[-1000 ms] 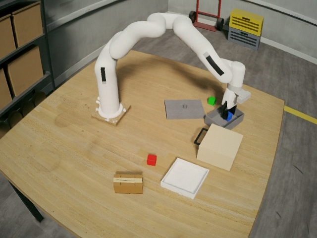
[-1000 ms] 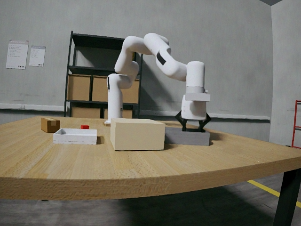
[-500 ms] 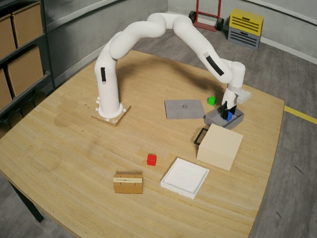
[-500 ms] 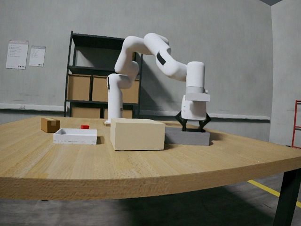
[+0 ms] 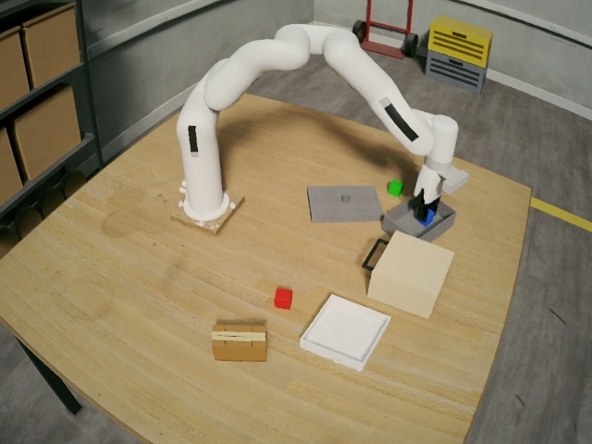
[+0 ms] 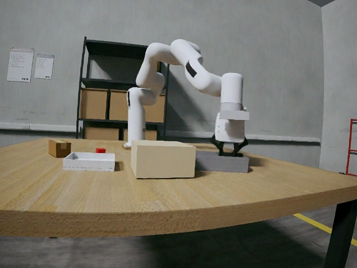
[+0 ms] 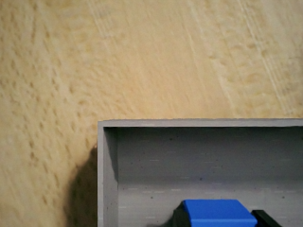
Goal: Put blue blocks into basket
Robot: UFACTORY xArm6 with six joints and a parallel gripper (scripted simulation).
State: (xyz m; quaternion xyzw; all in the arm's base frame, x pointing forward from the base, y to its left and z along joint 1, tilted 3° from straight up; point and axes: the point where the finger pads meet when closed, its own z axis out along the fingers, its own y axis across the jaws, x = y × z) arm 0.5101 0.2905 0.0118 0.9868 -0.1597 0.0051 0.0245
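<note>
Now: the metal box 3 cm to the right of my hand, 1 cm below it and 1 cm behind it. From my hand the other things lie so: grey lid: 22 cm behind, 7 cm to the right, 3 cm below; then light wooden cabinet: 24 cm to the right, 5 cm ahead; then white basket: 45 cm to the right, 3 cm below.
</note>
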